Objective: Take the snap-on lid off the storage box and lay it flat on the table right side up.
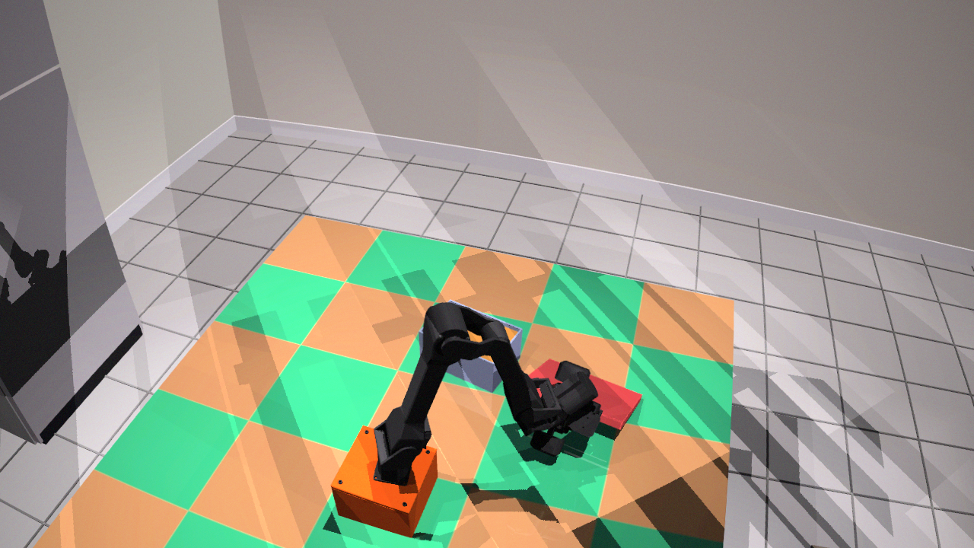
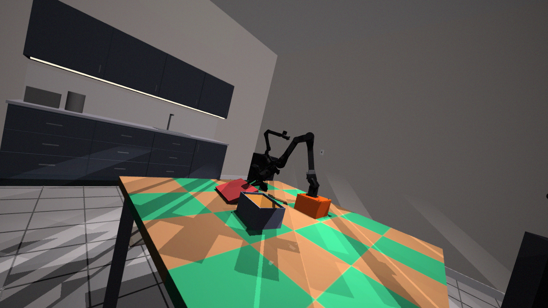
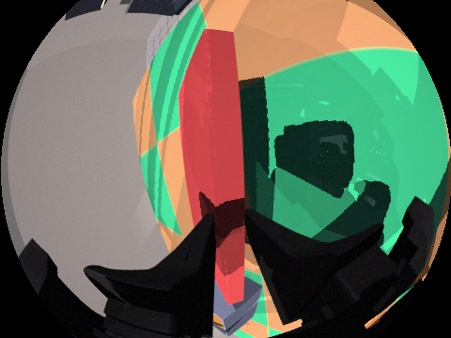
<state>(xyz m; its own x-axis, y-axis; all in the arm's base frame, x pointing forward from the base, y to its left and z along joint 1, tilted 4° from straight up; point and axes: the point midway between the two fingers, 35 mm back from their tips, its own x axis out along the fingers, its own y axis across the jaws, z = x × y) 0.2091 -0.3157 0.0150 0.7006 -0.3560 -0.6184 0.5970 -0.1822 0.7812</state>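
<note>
Now: the red lid 7 cm ahead of my gripper tip, 3 cm to the right of it and 3 cm below it. Also, from my gripper tip: storage box: 24 cm to the left, 18 cm ahead, 3 cm below.
</note>
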